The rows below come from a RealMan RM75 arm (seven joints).
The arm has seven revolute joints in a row. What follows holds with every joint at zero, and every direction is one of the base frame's.
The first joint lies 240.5 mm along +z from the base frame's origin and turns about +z.
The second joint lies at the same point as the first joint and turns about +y.
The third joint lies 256 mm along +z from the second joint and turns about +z.
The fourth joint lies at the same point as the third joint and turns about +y.
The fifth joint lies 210 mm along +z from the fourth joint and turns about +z.
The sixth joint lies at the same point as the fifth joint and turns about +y.
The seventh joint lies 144 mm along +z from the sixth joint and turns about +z.
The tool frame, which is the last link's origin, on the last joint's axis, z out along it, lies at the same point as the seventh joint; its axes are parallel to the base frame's.
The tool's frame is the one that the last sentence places.
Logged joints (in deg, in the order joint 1, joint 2, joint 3, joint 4, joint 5, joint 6, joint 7), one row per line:
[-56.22, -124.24, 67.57, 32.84, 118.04, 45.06, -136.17]
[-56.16, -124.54, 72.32, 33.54, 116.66, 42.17, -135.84]
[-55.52, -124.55, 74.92, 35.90, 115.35, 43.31, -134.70]
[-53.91, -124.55, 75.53, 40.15, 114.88, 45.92, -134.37]
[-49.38, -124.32, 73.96, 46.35, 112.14, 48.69, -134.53]
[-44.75, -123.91, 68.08, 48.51, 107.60, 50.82, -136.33]
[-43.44, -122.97, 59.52, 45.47, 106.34, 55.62, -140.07]
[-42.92, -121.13, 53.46, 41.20, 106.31, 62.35, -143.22]
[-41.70, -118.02, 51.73, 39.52, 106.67, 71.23, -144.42]
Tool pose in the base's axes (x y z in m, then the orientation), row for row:
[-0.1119, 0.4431, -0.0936, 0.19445, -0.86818, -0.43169, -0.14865]
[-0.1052, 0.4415, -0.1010, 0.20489, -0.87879, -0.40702, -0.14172]
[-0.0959, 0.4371, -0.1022, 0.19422, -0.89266, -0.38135, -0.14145]
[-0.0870, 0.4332, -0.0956, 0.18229, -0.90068, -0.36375, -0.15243]
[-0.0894, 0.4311, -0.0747, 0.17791, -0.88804, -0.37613, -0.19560]
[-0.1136, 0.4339, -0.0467, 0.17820, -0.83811, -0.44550, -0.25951]
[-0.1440, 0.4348, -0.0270, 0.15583, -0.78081, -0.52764, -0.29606]
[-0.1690, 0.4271, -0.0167, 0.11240, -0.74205, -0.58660, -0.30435]
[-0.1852, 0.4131, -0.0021, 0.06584, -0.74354, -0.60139, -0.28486]
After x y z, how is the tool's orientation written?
As a quaternion, w x y z.
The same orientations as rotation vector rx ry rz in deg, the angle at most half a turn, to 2 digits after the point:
[-139.47, -69.35, -23.88]
[-140.38, -65.02, -22.64]
[-143.42, -61.27, -22.73]
[-145.64, -58.82, -24.65]
[-143.94, -60.97, -31.70]
[-135.83, -72.20, -42.06]
[-128.11, -86.57, -48.58]
[-124.78, -98.64, -51.18]
[-128.50, -103.94, -49.23]

